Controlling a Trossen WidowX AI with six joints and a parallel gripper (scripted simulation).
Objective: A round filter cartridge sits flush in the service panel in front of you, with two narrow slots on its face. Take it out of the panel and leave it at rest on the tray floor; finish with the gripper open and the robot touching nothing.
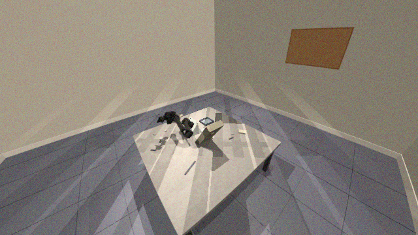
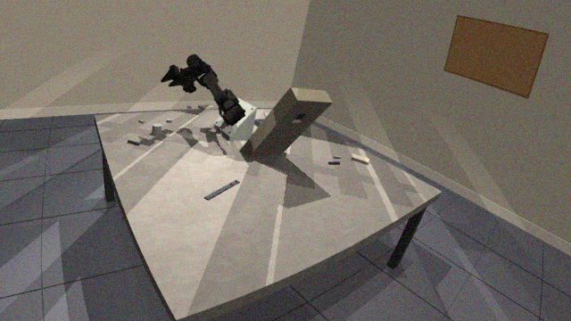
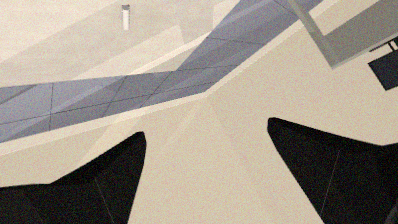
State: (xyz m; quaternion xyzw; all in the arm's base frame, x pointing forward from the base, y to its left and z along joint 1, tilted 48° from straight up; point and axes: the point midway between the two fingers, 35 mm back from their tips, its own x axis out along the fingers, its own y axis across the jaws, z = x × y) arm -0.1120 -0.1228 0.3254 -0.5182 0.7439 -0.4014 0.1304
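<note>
My gripper tip is 50 cm short of the round filter cartridge, 38 cm to the right of it and 2 cm below it. The rest, counted from my gripper tip: dark tray: 63 cm to the left, 21 cm below, 3 cm ahead; then tan service panel: 45 cm ahead, 38 cm to the left, 5 cm below.
</note>
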